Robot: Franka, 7 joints.
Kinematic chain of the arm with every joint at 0, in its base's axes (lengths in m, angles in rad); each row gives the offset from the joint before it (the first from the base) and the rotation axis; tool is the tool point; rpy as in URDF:
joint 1: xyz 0 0 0.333 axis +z
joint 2: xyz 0 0 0 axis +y
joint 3: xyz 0 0 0.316 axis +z
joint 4: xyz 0.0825 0 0 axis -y
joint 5: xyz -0.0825 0 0.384 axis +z
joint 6: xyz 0 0 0 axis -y
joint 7: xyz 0.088 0 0 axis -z
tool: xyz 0 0 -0.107 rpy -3.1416 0 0
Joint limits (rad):
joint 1: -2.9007..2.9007
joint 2: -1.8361..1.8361
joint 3: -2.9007..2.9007
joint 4: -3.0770..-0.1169
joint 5: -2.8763..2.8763
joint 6: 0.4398..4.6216
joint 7: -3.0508..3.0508
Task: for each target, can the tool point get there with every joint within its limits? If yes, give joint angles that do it. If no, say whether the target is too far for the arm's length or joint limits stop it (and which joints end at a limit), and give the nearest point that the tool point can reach.
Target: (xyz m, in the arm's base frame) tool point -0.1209 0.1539 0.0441
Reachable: yes | joints 1.5408 0.5923 0.3053 -2.8390 1.4075 2.2044 0.7709
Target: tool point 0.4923 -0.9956 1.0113
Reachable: no: too far | nearest point 0.3245 -0.6563 0.7801 | short by 0.444 m
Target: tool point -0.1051 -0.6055 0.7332
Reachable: yes | joints -0.9889 0.5871 -0.9365 -1.2086 -1.8974 1.1271 -1.8423
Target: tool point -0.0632 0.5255 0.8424
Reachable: yes | joints 2.4122 1.4034 -2.3493 -1.5911 0.6370 3.3606 -1.6129
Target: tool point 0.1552 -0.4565 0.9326
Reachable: yes | joints -0.6895 0.4036 -1.5044 -0.7416 1.9713 1.1000 -0.5302
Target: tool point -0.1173 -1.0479 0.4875
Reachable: no: too far | nearest point -0.0944 -0.8436 0.4574 | short by 0.208 m
